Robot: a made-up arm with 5 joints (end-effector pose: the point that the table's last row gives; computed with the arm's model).
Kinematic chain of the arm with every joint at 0, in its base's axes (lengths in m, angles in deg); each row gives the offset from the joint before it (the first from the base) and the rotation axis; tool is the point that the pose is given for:
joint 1: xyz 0 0 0.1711 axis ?
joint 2: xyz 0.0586 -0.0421 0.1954 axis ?
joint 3: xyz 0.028 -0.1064 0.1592 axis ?
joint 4: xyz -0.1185 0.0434 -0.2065 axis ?
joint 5: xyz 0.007 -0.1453 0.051 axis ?
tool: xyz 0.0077 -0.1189 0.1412
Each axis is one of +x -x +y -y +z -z.
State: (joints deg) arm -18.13 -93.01 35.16 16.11 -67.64
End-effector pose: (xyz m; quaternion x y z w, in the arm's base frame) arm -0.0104 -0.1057 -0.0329 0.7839 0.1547 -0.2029 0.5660
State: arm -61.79 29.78 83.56 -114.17 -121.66
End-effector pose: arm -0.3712 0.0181 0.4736 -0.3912 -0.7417 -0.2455 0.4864
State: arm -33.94 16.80 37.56 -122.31 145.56
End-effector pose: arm -0.0954 0.0247 0.2448 -0.2601 0.8860 0.3830 0.0247
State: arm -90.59 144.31 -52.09 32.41 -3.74
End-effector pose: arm 0.1005 0.2041 0.5004 -0.8423 0.1930 -0.3774 0.3328
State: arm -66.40 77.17 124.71 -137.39 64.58
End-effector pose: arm -0.2188 0.0901 0.6312 0.5881 -0.2188 -0.7684 0.1256
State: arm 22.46 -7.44 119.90 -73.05 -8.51
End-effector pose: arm 0.1532 -0.3264 0.5885 -0.1121 -0.6114 0.7069 0.3375
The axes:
joint 1: +z
joint 2: -x
joint 3: +z
joint 4: +x
joint 5: +z

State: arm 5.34 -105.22 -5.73 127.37 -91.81
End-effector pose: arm -0.1680 0.2428 0.3422 -0.5996 -0.6650 -0.2673 0.3559
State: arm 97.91 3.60 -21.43 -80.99 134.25
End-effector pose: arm -0.0926 0.1275 0.3982 0.5920 -0.3166 -0.7166 0.1892
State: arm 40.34 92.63 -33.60 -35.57 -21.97
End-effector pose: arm -0.1942 0.1239 0.4244 -0.6655 -0.5637 -0.1839 0.4533
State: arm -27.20 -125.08 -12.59 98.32 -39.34
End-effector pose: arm 0.0430 0.3338 0.4033 -0.9157 -0.1229 -0.1124 0.3658
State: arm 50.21 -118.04 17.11 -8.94 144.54
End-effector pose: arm 0.1203 -0.0596 0.2148 -0.4501 0.6812 -0.5603 0.1395
